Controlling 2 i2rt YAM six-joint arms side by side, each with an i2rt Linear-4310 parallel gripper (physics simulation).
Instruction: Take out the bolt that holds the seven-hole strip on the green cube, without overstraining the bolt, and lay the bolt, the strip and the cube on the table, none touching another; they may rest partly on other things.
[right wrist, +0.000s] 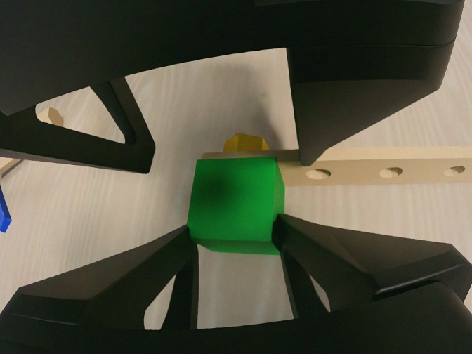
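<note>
The green cube (234, 197) is held in the right wrist view, with the wooden strip (355, 172) along its far side, running off to the right. The yellow bolt head (245, 143) sticks out on the strip's far side, near its left end. My right gripper (236, 233) is shut on the green cube, one finger on each side. My left gripper (221, 154) reaches in from the top and stands open, its fingertips well apart on either side of the bolt head and touching neither it nor the cube. The bolt's shank is hidden.
A light wooden piece (49, 116) shows at the left, partly hidden by the left gripper's finger. Part of a blue piece (4, 212) lies at the left edge. The pale wood-grain table (240, 285) lies below.
</note>
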